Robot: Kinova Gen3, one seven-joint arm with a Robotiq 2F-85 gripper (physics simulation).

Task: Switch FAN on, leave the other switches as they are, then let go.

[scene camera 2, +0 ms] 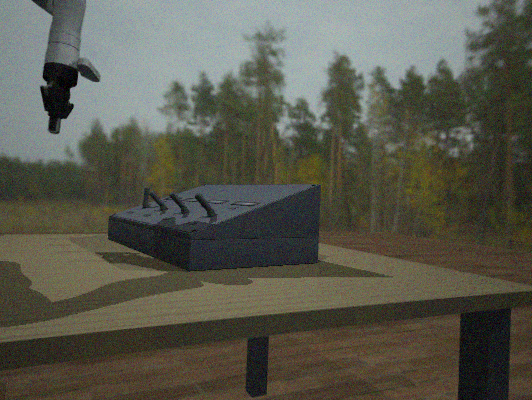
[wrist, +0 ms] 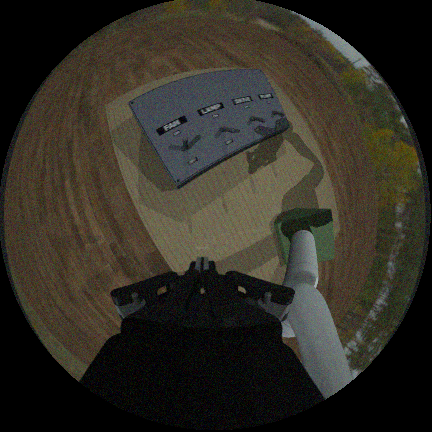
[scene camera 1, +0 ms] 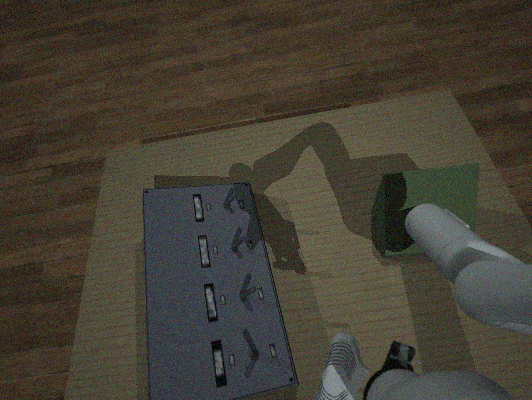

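Pixels of known places: gripper, fingertip midpoint: (scene camera 2: 53,133) (wrist: 202,263); arm's base at its link origin: (wrist: 302,240) (scene camera 1: 425,222).
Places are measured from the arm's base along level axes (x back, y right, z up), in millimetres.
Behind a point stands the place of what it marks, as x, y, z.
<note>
The slate-blue sloped switch panel (scene camera 1: 172,300) {-562, -174, 48} (scene camera 2: 255,252) {-540, 132, -60} (wrist: 165,95) {-548, -284, 52} stands on the table. The FAN lever (scene camera 1: 251,344) {-399, -256, -1} (scene camera 2: 146,198) {-392, -269, 21} is at the end farthest from the camera in scene camera 2 and leans toward its ON label, the opposite way from the other levers. The LAMP lever (scene camera 1: 246,286) {-414, -135, -5} (scene camera 2: 158,201) {-407, -150, 17}, DRIVE lever (scene camera 2: 179,205) {-434, -35, 13} and PUMP lever (scene camera 2: 205,206) {-460, 83, 16} lean toward the low OFF edge. My gripper (scene camera 2: 54,127) {-179, -328, 168} (wrist: 202,263) {-179, -328, 168} is shut and empty, high above and apart from the panel, off its low side. Small labels are blurred.
A green block (scene camera 1: 450,190) {50, 50, 53} (wrist: 325,245) {38, 62, 67} stands on the wooden table (scene camera 1: 345,285) {-187, -118, -86} (scene camera 2: 150,310) {-339, 382, -86}, off the panel's low side, with part of the arm over it. The arm's shadow falls across the table and the panel's PUMP end.
</note>
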